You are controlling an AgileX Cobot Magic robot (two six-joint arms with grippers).
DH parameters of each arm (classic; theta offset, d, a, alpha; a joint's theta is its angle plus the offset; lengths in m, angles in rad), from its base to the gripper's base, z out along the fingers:
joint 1: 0 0.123 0 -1.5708
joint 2: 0.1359 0 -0.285 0
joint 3: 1.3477 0 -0.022 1.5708
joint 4: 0 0.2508 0 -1.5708
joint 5: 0 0 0.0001 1.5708
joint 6: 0 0.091 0 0
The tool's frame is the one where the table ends.
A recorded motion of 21 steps. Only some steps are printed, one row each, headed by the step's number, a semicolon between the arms.
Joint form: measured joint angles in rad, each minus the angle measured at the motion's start. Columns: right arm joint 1, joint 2, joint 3, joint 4, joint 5, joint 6; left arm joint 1, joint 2, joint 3, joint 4, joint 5, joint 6.
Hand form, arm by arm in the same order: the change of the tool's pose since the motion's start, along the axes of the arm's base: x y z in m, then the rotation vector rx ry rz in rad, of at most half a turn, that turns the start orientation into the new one. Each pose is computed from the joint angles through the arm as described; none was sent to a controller.
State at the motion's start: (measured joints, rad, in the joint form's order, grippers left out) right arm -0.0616 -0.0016 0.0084 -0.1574 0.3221 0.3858; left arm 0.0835 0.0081 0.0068 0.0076 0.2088 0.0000
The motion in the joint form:
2: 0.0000 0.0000 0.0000 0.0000 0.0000 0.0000; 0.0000 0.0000 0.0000 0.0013 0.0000 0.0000
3: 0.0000 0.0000 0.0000 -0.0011 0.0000 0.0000; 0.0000 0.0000 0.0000 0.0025 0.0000 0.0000
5: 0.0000 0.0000 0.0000 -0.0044 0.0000 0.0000; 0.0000 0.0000 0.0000 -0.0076 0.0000 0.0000
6: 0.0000 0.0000 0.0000 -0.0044 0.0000 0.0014; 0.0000 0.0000 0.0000 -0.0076 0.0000 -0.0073
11: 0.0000 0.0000 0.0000 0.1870 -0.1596 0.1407; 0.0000 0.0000 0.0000 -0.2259 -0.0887 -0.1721
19: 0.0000 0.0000 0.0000 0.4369 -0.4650 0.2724; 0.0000 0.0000 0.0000 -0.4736 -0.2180 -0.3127
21: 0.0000 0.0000 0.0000 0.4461 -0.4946 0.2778; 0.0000 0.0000 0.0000 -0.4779 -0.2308 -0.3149
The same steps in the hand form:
2: 0.0000 0.0000 0.0000 0.0000 0.0000 0.0000; 0.0000 0.0000 0.0000 0.0013 0.0001 0.0001
3: 0.0000 0.0000 0.0000 -0.0011 0.0001 -0.0001; 0.0000 0.0000 0.0000 0.0025 0.0002 0.0002
5: 0.0000 -0.0001 0.0000 -0.0044 0.0003 -0.0004; 0.0000 -0.0001 0.0000 -0.0076 -0.0006 -0.0005
6: 0.0000 -0.0001 0.0000 -0.0030 0.0001 -0.0007; 0.0000 -0.0001 0.0000 -0.0148 -0.0012 0.0004
11: 0.0027 0.0048 0.0140 0.3136 -0.1814 0.0024; 0.0009 -0.0025 0.0083 -0.3887 -0.1183 0.0089
19: 0.0006 0.0009 0.0411 0.6746 -0.5106 0.0029; 0.0006 0.0002 0.0197 -0.7672 -0.2729 0.0245
21: -0.0001 0.0001 0.0436 0.6867 -0.5415 0.0036; 0.0004 0.0008 0.0207 -0.7727 -0.2863 0.0257

